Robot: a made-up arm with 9 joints.
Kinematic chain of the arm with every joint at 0, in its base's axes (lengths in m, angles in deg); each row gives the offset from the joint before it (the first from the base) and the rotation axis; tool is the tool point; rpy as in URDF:
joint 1: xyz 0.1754 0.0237 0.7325 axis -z
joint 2: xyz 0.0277 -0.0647 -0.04 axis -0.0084 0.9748 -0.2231
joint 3: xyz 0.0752 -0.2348 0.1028 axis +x
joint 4: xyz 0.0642 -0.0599 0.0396 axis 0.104 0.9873 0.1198
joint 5: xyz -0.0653 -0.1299 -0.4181 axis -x
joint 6: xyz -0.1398 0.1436 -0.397 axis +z
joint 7: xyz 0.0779 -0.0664 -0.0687 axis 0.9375 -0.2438 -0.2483
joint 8: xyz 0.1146 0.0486 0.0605 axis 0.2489 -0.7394 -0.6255
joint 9: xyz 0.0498 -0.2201 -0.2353 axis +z
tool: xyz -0.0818 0.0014 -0.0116 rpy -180 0 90
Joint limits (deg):
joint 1: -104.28..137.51
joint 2: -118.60..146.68
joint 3: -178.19..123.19
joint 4: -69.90..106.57
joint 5: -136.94..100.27
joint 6: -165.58..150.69
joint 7: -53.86..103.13
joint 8: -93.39..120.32
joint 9: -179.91..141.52
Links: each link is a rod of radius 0.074 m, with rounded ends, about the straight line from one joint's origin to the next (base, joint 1, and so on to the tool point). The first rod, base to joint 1, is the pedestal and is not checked.
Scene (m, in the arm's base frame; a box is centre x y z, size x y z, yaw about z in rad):
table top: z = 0
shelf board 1: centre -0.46 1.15 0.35 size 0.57 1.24 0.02 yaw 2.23
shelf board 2: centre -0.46 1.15 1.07 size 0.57 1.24 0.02 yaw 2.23
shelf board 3: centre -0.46 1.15 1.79 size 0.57 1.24 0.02 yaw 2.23
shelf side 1: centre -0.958 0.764 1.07 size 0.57 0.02 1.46 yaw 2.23
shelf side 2: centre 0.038 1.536 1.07 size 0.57 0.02 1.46 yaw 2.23
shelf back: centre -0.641 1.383 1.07 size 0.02 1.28 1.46 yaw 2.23
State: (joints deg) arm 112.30 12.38 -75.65 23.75 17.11 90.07 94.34 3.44 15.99
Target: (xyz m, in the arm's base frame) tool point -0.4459 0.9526 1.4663
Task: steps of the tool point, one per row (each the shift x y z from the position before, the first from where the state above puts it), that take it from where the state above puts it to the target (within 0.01 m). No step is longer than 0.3 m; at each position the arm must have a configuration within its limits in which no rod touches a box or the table.
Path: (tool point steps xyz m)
1: 0.2404 0.0267 0.0278
2: 0.2444 -0.0389 0.0809
3: 0.2201 -0.1129 0.0969
4: 0.1756 -0.1748 0.0723
5: 0.1192 -0.2069 0.0175
6: -0.1263 0.1221 0.1091
7: -0.1530 0.0629 0.1193
8: -0.1488 -0.0022 0.1274
9: -0.1137 -0.0608 0.1309
10: -0.1108 0.1087 0.0103
11: -0.0843 0.1087 -0.0061
12: -0.0489 0.0976 -0.0043

